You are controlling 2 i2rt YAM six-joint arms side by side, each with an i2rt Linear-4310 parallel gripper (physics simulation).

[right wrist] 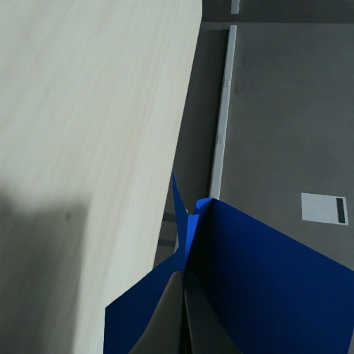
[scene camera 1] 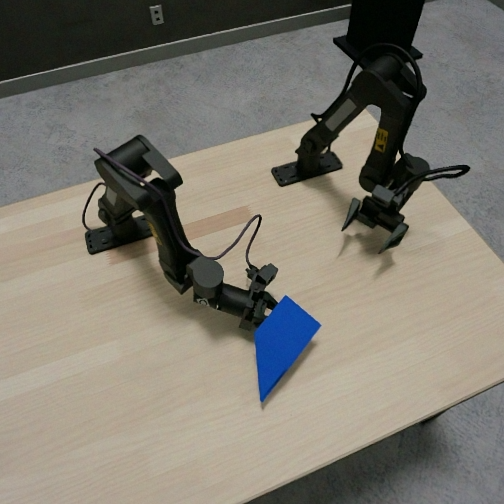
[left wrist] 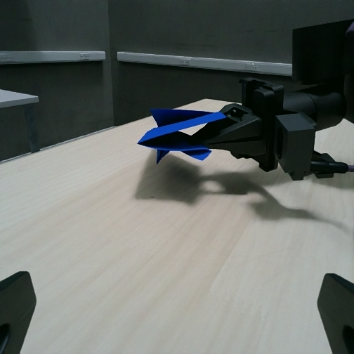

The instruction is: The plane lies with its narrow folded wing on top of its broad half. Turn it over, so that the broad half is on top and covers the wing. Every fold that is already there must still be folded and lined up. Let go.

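The blue paper plane (scene camera 1: 286, 340) (left wrist: 175, 128) (right wrist: 280, 280) is held in the air, above its shadow on the table. A broad panel faces the scene camera, with a pointed corner toward the front. In both wrist views its flaps stand apart, not flat together. My right gripper (left wrist: 188, 143) (right wrist: 183, 285) is shut on the paper at its inner edge; in the scene view its fingertips are partly hidden behind the panel. My left gripper (scene camera 1: 361, 241) (left wrist: 176, 286) is open and empty, low over the table, well apart from the plane.
The wooden table (scene camera 1: 150, 400) (left wrist: 125, 250) (right wrist: 100, 75) lies under both arms, with its front edge beyond the plane. Two arm bases are bolted at the back edge. A pale side table (left wrist: 17, 99) stands off to the left in the left wrist view.
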